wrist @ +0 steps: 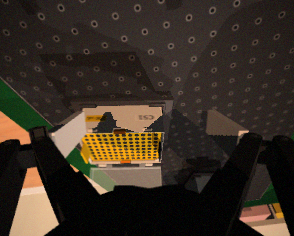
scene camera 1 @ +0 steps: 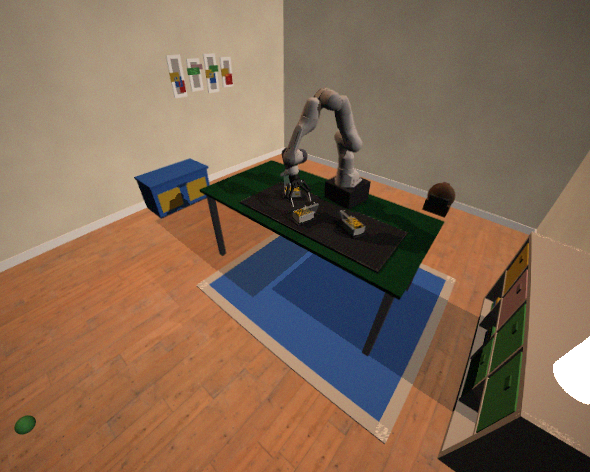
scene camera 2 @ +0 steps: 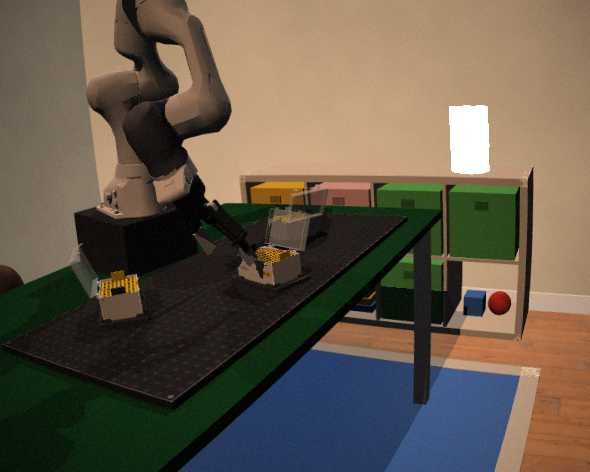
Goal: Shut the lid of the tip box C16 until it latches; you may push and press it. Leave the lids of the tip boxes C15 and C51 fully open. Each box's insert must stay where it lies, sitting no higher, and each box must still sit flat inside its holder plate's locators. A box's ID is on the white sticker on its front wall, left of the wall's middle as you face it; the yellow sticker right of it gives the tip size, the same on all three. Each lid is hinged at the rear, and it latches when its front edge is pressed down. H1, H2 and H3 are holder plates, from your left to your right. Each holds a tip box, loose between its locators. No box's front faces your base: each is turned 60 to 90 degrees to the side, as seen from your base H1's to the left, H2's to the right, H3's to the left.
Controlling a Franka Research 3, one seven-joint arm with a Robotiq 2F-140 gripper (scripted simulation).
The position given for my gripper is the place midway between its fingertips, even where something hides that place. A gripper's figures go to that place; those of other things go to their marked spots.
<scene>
My gripper [scene camera 2: 231,256]: 1.24 m from the lens. A tip box [scene camera 2: 287,269]: 1.23 m from the lens. A tip box [scene camera 2: 127,305]: 1.14 m from the lens. A tip box [scene camera 2: 314,226] is 1.59 m from the lens.
</scene>
